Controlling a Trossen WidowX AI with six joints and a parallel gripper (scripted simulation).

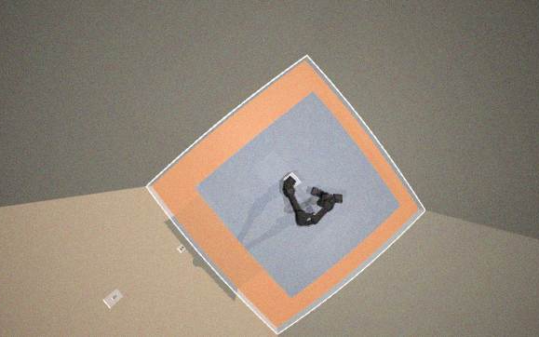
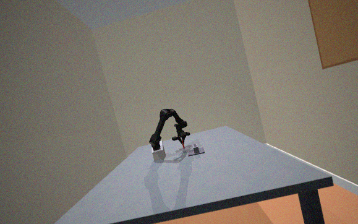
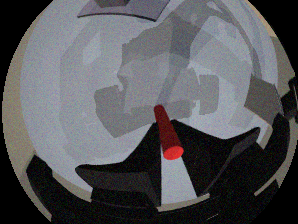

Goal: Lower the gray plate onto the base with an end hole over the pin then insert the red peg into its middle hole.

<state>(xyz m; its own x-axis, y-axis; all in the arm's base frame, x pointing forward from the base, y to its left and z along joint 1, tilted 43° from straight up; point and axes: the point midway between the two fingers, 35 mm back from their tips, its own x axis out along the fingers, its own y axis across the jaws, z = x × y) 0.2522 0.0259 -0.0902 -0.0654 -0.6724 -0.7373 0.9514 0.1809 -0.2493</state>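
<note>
Right now the gray plate is 20 cm to the right of my gripper tip and 8 cm ahead of it. The rest, counted from my gripper tip: square base 18 cm to the right, 8 cm ahead, 3 cm below; red peg right at my gripper tip.
</note>
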